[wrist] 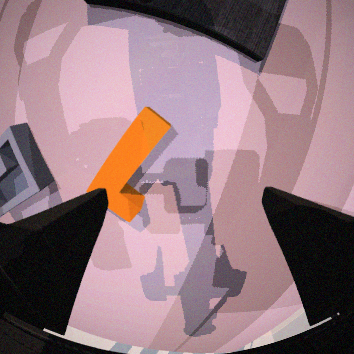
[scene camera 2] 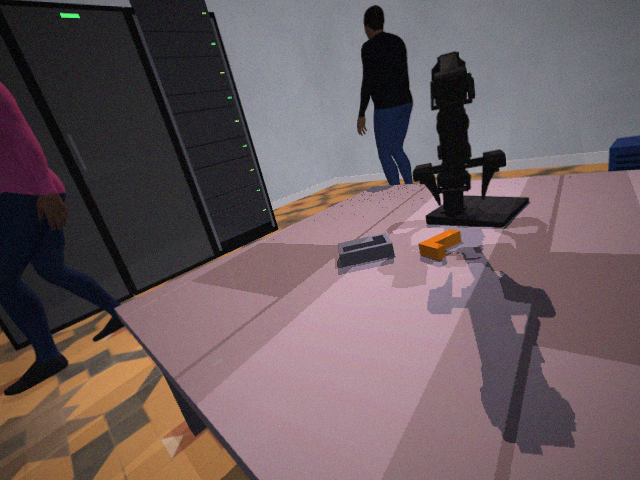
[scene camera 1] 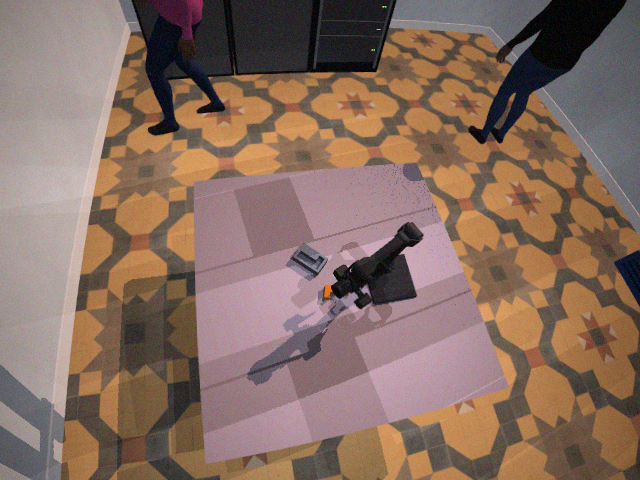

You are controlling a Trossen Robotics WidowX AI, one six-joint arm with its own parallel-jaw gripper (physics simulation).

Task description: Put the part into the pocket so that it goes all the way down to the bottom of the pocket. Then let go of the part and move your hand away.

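Places are measured from the arm's base along level axes (x ahead, y left, z up), in centimetres.
Where they show: gripper, fingertip midpoint: (wrist: pixel 186 195) (scene camera 2: pixel 460 202) (scene camera 1: pixel 348 293); arm's base at its link origin: (scene camera 2: pixel 453 209) (scene camera 1: pixel 379 268).
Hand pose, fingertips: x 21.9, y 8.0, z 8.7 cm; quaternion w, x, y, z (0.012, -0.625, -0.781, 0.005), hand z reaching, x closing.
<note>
Each offset is from my fingertips to the top centre of the thing. Level surfaces: height alone.
The orange L-shaped part @(dx +2.3, dy -4.1, dz -8.1 cm) (scene camera 1: pixel 327 292) (scene camera 2: pixel 433 249) (wrist: pixel 127 162) lies flat on the table, between the grey pocket block and the arm's base. The grey block @(dx +7.3, dy -23.9, dz -7.5 cm) (scene camera 1: pixel 316 267) (scene camera 2: pixel 366 256) (wrist: pixel 39 162) stands apart from it, with a dark recessed pocket open at its top; the wrist view cuts the block off at the left edge. My gripper (scene camera 2: pixel 461 201) (wrist: pixel 186 195) is wide open and empty above the table. In the wrist view the left fingertip overlaps the short-leg end of the part, and the rest of the part shows between and beyond the fingertips. The arm hides some of the part in scene camera 1.
The black base plate (scene camera 1: pixel 405 279) (scene camera 2: pixel 501 209) (wrist: pixel 215 22) lies beyond the part in the wrist view. The pink table @(dz -11.1 cm) (scene camera 1: pixel 248 320) (scene camera 2: pixel 310 361) carries the arm's shadows. Two people stand on the tiled floor beyond it, near dark server cabinets (scene camera 1: pixel 273 36) (scene camera 2: pixel 93 129).
</note>
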